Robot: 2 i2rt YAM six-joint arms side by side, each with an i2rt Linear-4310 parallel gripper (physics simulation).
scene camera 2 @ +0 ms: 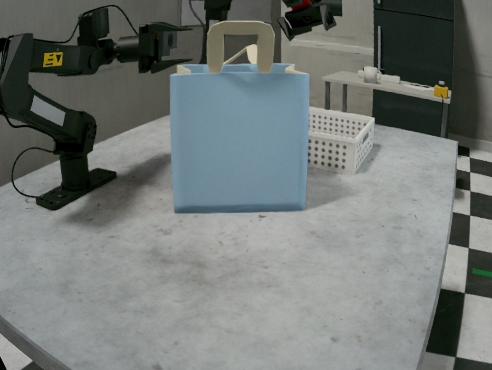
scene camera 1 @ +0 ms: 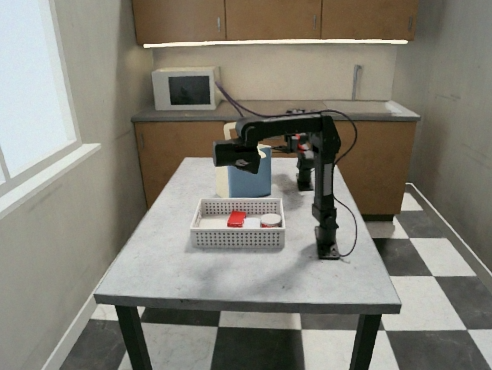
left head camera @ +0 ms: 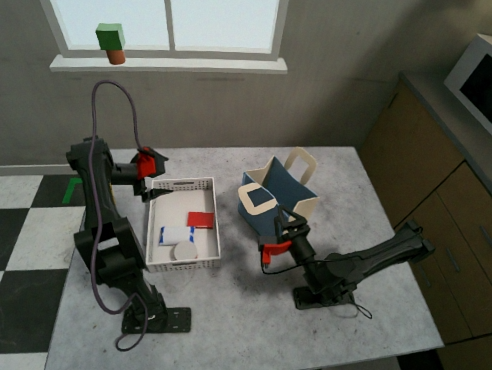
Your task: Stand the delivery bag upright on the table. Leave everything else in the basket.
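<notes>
The blue delivery bag (left head camera: 257, 220) (scene camera 1: 250, 175) (scene camera 2: 240, 140) with cream handles stands upright on the table, right of the basket in the left head camera. The white basket (left head camera: 218, 237) (scene camera 1: 237, 230) (scene camera 2: 356, 150) holds a red box (left head camera: 200, 220) (scene camera 1: 236, 219), a white-and-blue packet (left head camera: 176, 235) (scene camera 1: 252, 223) and a round white-topped tin (left head camera: 185, 251) (scene camera 1: 271, 220). My right gripper (left head camera: 291, 214) (scene camera 2: 191, 46) is partly open and empty beside the bag's top, just short of the near handle in scene camera 2. My left gripper (left head camera: 167, 175) (scene camera 2: 307, 30) is open and empty above the basket's far left corner.
The grey table (left head camera: 240, 325) (scene camera 1: 240, 280) (scene camera 2: 250, 290) carries both arm bases, the left one in front of the basket and the right one in front of the bag in the left head camera. A wall with a window stands behind the table; wooden cabinets (left head camera: 435, 200) stand at the right.
</notes>
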